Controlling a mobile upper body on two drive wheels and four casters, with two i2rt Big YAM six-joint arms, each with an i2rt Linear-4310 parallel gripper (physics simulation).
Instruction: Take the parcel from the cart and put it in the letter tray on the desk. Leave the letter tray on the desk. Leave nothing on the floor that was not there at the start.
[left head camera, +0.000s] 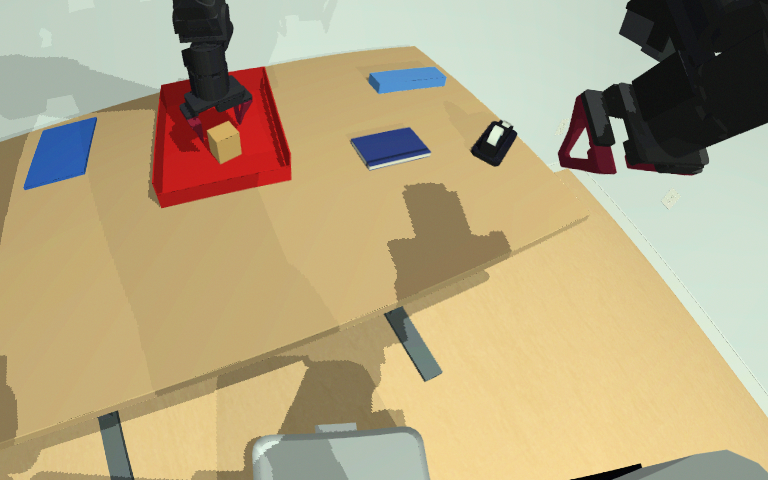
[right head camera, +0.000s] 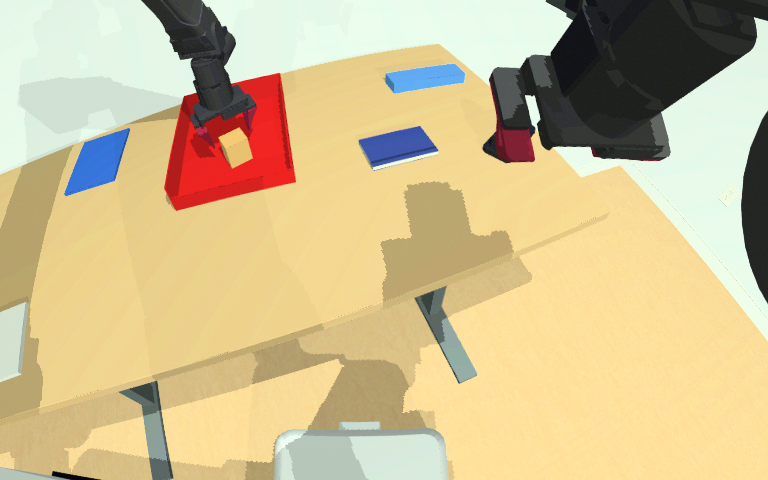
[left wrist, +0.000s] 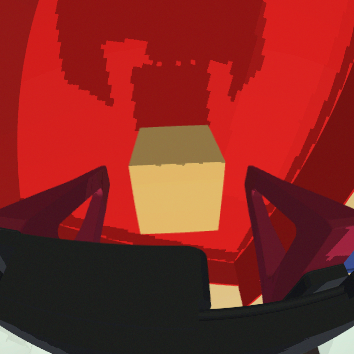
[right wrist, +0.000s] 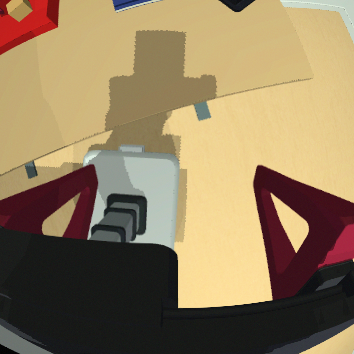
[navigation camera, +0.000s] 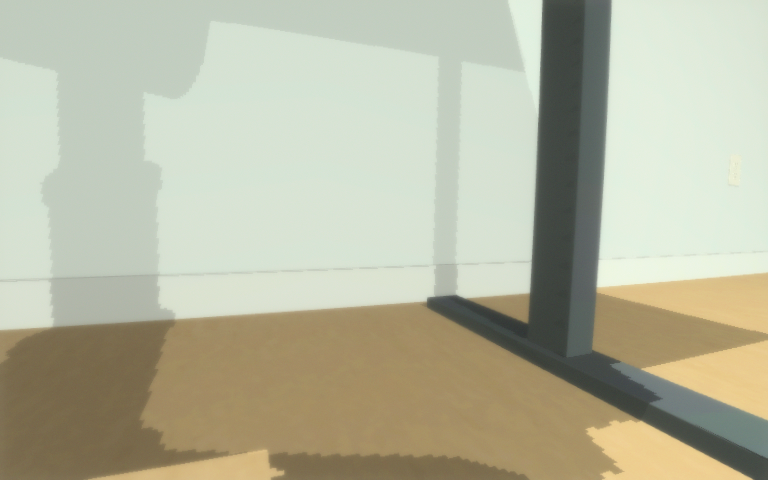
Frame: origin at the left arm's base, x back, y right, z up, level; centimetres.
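Seen in the pictures: left gripper, fingertip midpoint: (left head camera: 220, 131) (right head camera: 231, 138) (left wrist: 176, 174) (right wrist: 14, 2); right gripper, fingertip midpoint: (left head camera: 595, 161) (right head camera: 548, 149) (right wrist: 175, 173).
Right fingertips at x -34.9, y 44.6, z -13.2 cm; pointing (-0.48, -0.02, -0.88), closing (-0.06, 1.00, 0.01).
Note:
A point is followed by its place in that frame.
The parcel, a small tan box (left head camera: 223, 142) {x -70.7, y 1.0, z -40.9 cm} (right head camera: 235, 148) {x -71.0, y 1.4, z -41.2 cm} (left wrist: 177, 197) {x -73.6, y 0.2, z -40.1 cm} (right wrist: 19, 10) {x -71.4, y 2.0, z -42.2 cm}, appears to rest on the floor of the red letter tray (left head camera: 226, 189) {x -62.1, y 2.3, z -45.0 cm} (right head camera: 235, 194) {x -62.2, y 2.4, z -45.6 cm} (left wrist: 45, 125) {x -70.5, y -9.9, z -45.7 cm} (right wrist: 30, 32) {x -63.5, y 7.8, z -43.4 cm}, which stands on the desk (left head camera: 317, 226) {x -53.7, y 18.9, z -46.0 cm} (right head camera: 317, 226) {x -53.8, y 19.4, z -46.0 cm} (right wrist: 75, 75) {x -51.1, y 22.1, z -46.0 cm}. My left gripper (left head camera: 219, 125) {x -74.4, y -0.3, z -41.0 cm} (right head camera: 227, 133) {x -74.4, y -0.3, z -41.0 cm} (left wrist: 176, 174) {x -74.4, y -0.3, z -41.0 cm} is open over the tray, one finger on each side of the parcel, with gaps on both sides in the left wrist view. My right gripper (left head camera: 623, 169) {x -34.9, y 44.6, z -13.2 cm} (right head camera: 566, 155) {x -34.9, y 44.6, z -13.2 cm} (right wrist: 175, 173) {x -34.9, y 44.6, z -13.2 cm} is open and empty, raised at the right. The cart does not show.
On the desk are a blue folder (left head camera: 62, 152) {x -77.1, y -40.8, z -45.2 cm} (right head camera: 99, 161) {x -77.2, y -40.3, z -45.2 cm}, a dark blue notebook (left head camera: 390, 147) {x -72.9, y 34.0, z -44.8 cm} (right head camera: 398, 147) {x -72.8, y 34.3, z -44.8 cm}, a light blue box (left head camera: 407, 79) {x -98.9, y 42.1, z -43.0 cm} (right head camera: 424, 78) {x -98.5, y 42.3, z -43.0 cm} and a black tape dispenser (left head camera: 494, 141) {x -71.9, y 55.7, z -40.9 cm}. Dark desk legs (left head camera: 416, 348) (right head camera: 450, 339) (navigation camera: 566, 169) {x -84.5, y 49.0, z -112.4 cm} stand below.

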